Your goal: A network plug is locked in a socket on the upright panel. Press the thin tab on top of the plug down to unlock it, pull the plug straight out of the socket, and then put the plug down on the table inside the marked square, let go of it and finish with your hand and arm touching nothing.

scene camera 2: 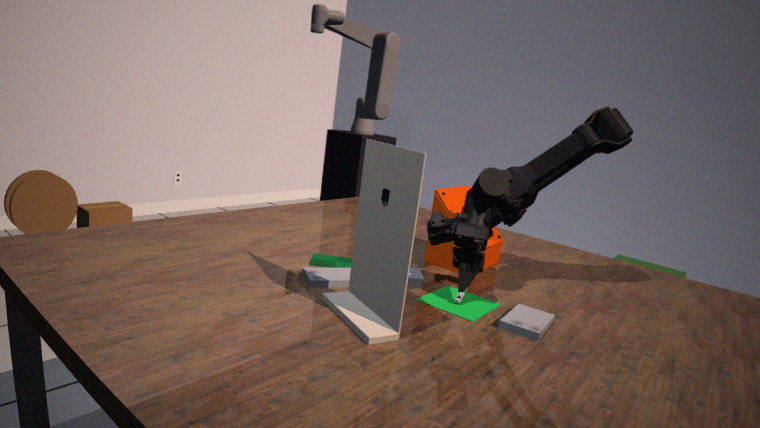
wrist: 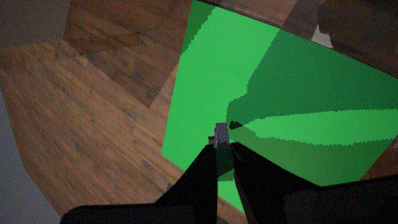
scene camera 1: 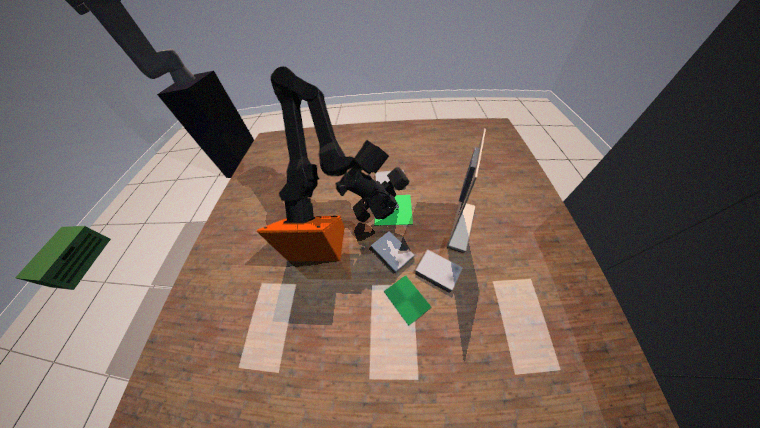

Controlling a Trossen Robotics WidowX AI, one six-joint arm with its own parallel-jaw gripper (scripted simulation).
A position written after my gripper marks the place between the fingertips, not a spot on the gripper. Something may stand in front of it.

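Note:
A grey network plug (wrist: 225, 160) is here, and so is a dark green tile (scene camera 1: 410, 304), though in the wrist view the tile is out of frame. I see a grey slab (scene camera 2: 532, 323), a grey slab (scene camera 1: 388, 247) and a grey slab (scene camera 1: 444, 273). There is a grey upright panel (scene camera 2: 392, 176) (scene camera 1: 458, 240), visible from both of those views, and a green marked square (scene camera 2: 471, 307) (wrist: 318, 113). As for my own gripper (scene camera 2: 461, 291) (wrist: 222, 151) (scene camera 1: 395, 204), I can see it as well.

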